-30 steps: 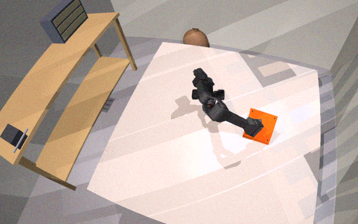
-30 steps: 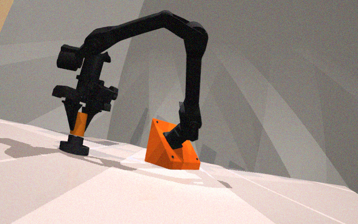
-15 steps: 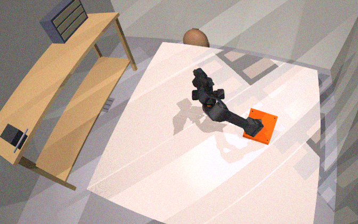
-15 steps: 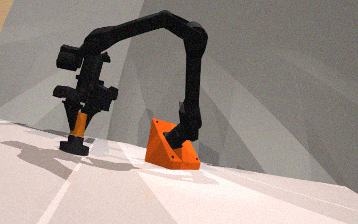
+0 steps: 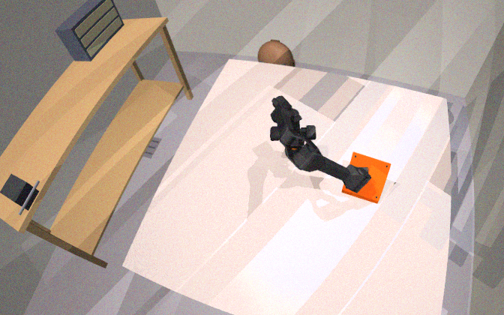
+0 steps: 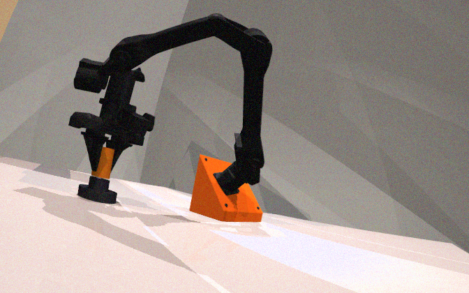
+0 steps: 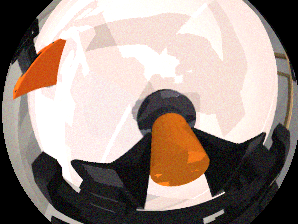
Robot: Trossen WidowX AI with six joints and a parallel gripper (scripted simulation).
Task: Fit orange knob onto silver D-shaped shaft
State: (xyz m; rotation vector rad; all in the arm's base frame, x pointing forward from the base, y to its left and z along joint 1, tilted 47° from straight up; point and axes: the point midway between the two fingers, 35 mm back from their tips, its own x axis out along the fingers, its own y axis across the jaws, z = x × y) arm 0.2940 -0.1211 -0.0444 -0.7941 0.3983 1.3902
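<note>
Now: the orange knob 30 mm above my gripper tip. From my gripper tip the other things lie so: round pedestal: 20 mm below.
</note>
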